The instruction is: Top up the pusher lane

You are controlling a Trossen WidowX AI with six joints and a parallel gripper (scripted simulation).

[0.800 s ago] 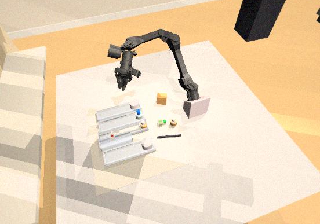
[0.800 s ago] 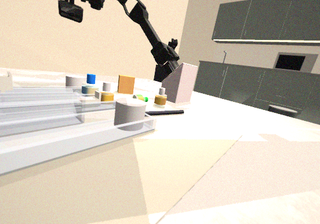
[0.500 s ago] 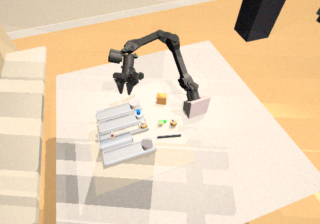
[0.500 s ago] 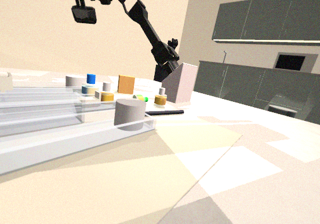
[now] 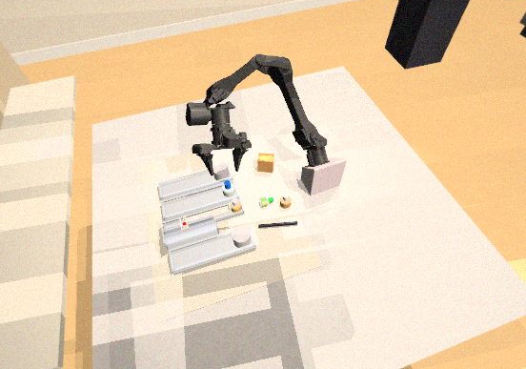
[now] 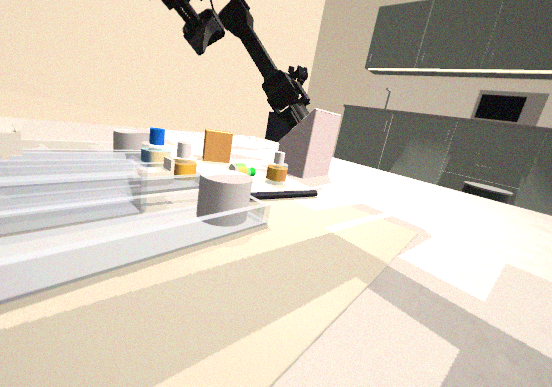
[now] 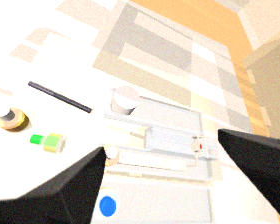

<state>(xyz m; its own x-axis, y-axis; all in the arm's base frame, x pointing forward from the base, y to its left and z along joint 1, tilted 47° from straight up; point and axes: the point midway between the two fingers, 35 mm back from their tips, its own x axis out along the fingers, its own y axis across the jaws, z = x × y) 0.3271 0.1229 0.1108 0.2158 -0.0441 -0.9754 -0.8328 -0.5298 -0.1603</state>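
My gripper tip is now 14 cm past the black rod, 12 cm to the right of it and 21 cm above it. From my gripper tip the other things lie so: lane rack (13 cm ahead, 4 cm to the left, 20 cm below); then red dot (17 cm ahead, 6 cm to the left, 15 cm below).
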